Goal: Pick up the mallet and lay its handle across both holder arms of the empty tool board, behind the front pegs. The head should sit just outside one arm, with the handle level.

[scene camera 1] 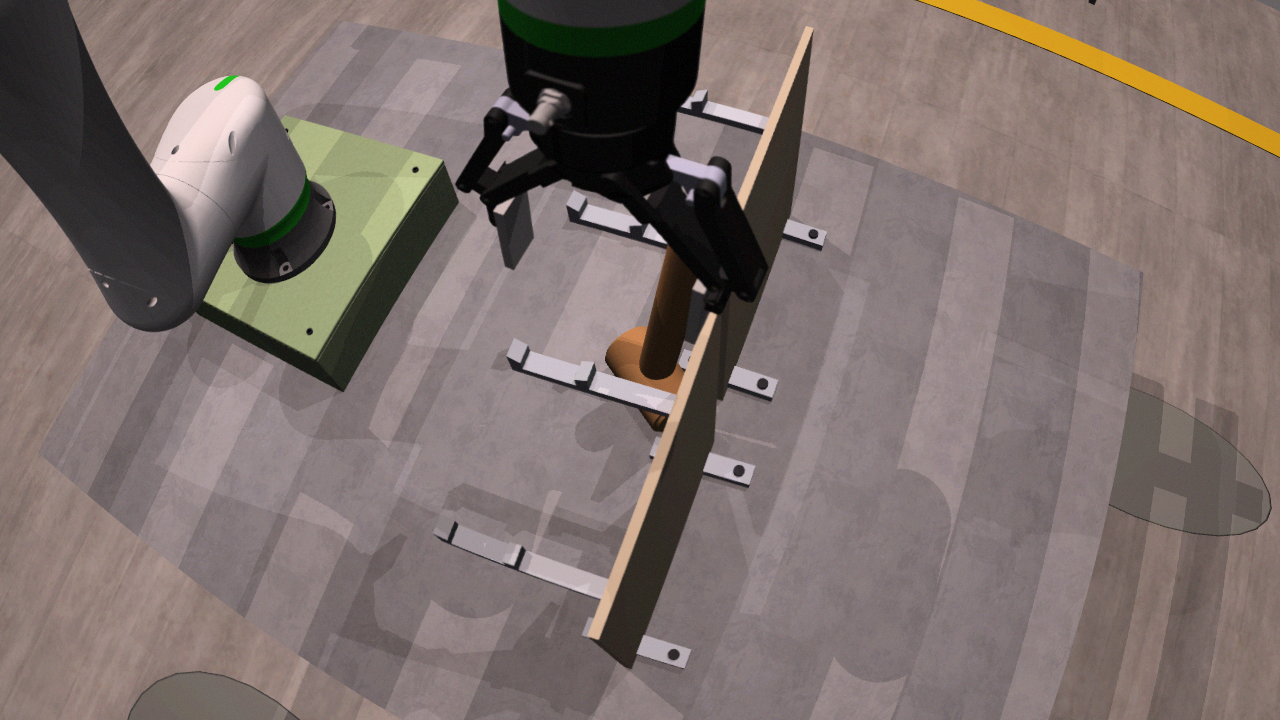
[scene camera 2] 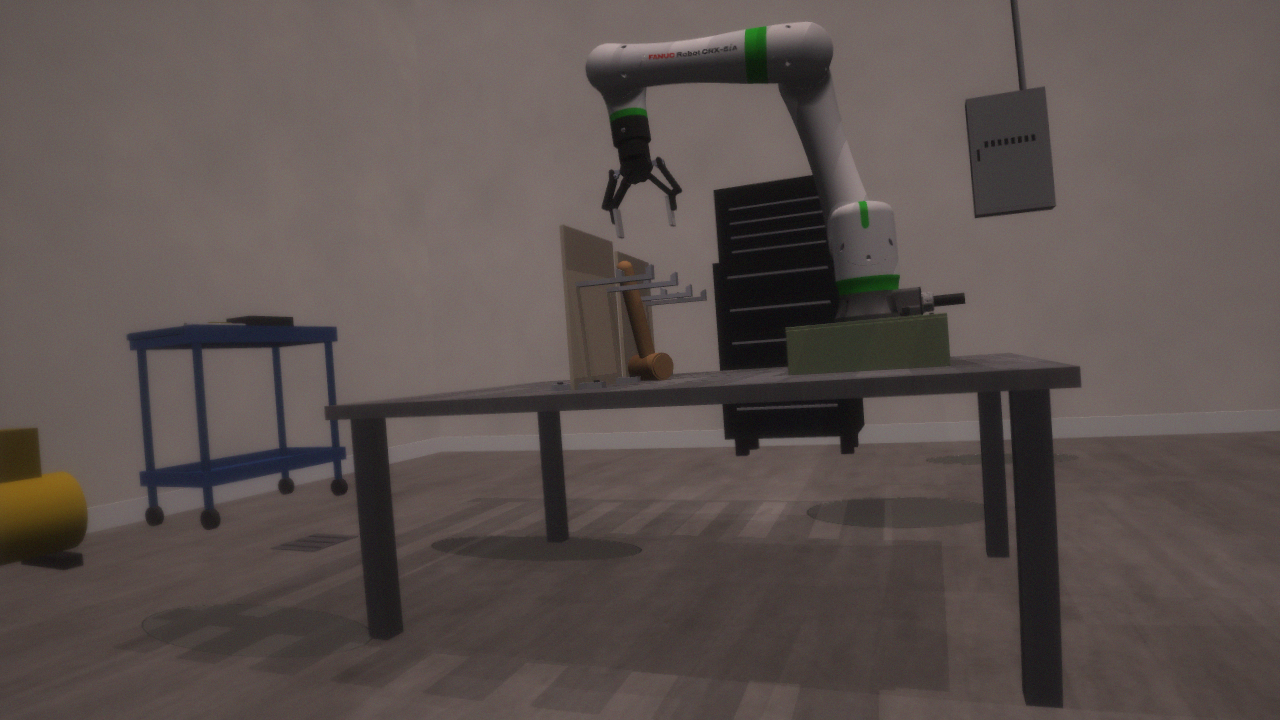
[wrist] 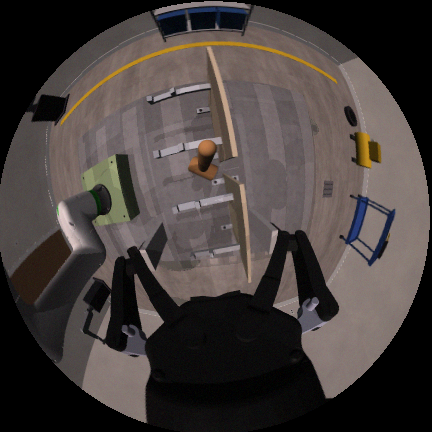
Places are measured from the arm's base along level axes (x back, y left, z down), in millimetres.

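Pixels of known places: gripper, fingertip midpoint: (scene camera 1: 606, 286) (scene camera 2: 646, 231) (wrist: 206, 224); arm's base, link origin: (scene camera 1: 285, 232) (scene camera 2: 871, 321) (wrist: 100, 199).
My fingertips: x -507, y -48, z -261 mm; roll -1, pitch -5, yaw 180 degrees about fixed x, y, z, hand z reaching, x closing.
Note:
Ahead of a thing's pixels: the offset from my fingertips to its top centre. "pt": to the spot under its first point.
The brown wooden mallet @(dx +3, dy +96, dz +81 mm) (scene camera 1: 666, 313) (scene camera 2: 638, 322) (wrist: 205, 155) rests on its head on the table, beside the gap between two boards, with its handle rising at a tilt. The far board (scene camera 1: 778, 188) (wrist: 223, 107) and near board (scene camera 1: 669, 501) (wrist: 240, 220), as scene camera 1 sees them, stand upright. No tool shows on either board's arms. The near board's arms (scene camera 1: 554, 568) (wrist: 215, 201) reach toward the robot base and carry small pegs. My gripper (scene camera 1: 608, 268) (scene camera 2: 645, 222) (wrist: 206, 224) is open and empty, pointing down above the boards and mallet handle; it hides the handle top in scene camera 1.
The far board's arms (scene camera 1: 608, 217) (wrist: 192, 90) also stick out toward the green base block (scene camera 1: 375, 188) (scene camera 2: 868, 344) (wrist: 112, 190). Metal feet @(pt dx -115, dy -187, dz +344 mm) (scene camera 1: 662, 651) extend behind the boards. A blue cart (scene camera 2: 232, 335) and a black tool cabinet (scene camera 2: 774, 295) stand beyond the table (scene camera 2: 716, 394).

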